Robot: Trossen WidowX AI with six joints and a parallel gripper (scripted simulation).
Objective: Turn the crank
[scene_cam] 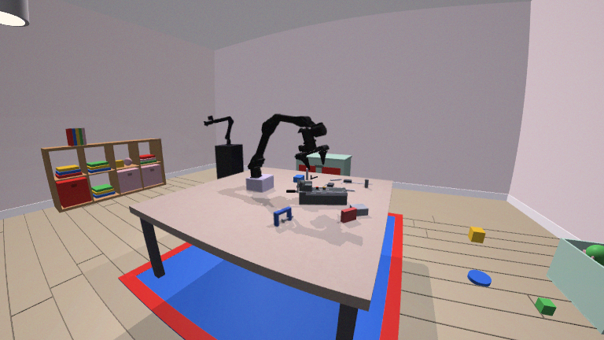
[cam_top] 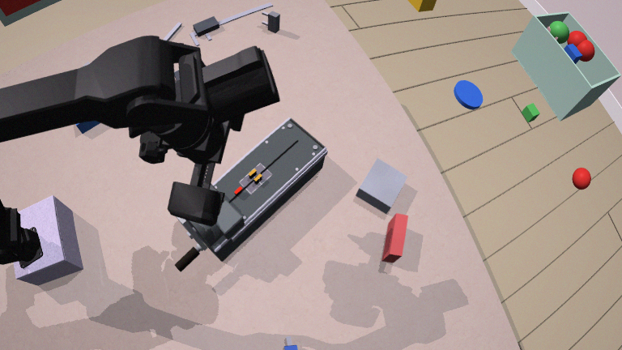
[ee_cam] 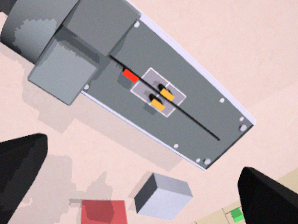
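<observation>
My gripper tip is 130 mm past the dark brown crank handle, 50 mm to the left of it and 130 mm above it. Round my gripper tip: red pointer: 10 mm ahead, 120 mm below; red block: 200 mm ahead, 190 mm to the right, 170 mm below; grey block: 240 mm ahead, 100 mm to the right, 180 mm below.
</observation>
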